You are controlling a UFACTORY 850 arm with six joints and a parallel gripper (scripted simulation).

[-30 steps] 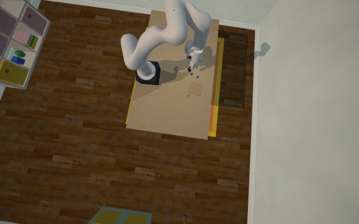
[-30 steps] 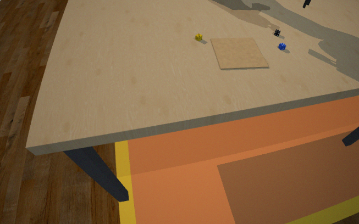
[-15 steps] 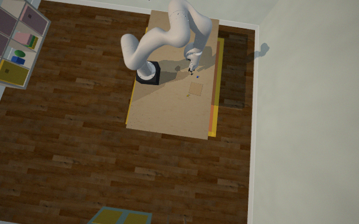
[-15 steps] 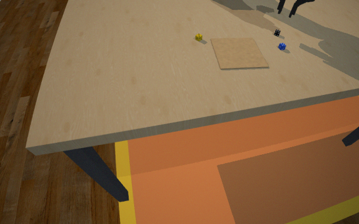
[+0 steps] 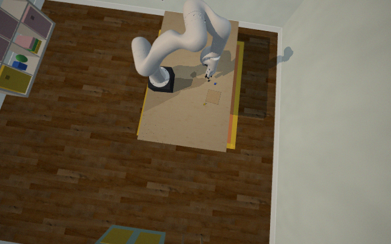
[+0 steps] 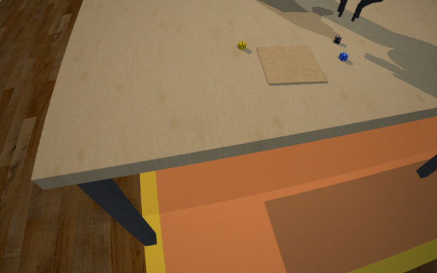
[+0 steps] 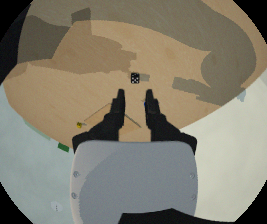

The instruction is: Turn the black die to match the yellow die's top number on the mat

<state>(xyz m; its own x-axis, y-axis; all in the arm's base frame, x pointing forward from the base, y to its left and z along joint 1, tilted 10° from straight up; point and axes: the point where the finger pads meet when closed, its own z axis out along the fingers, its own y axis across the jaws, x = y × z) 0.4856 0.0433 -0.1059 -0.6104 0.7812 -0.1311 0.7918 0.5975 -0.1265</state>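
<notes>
My gripper is now 1 cm to the left of the black die and 9 cm above it. Round my hand: tan mat 5 cm ahead, 19 cm to the right, 9 cm below; blue die 7 cm ahead, 4 cm to the right, 9 cm below; yellow die 5 cm behind, 27 cm to the right, 9 cm below.
</notes>
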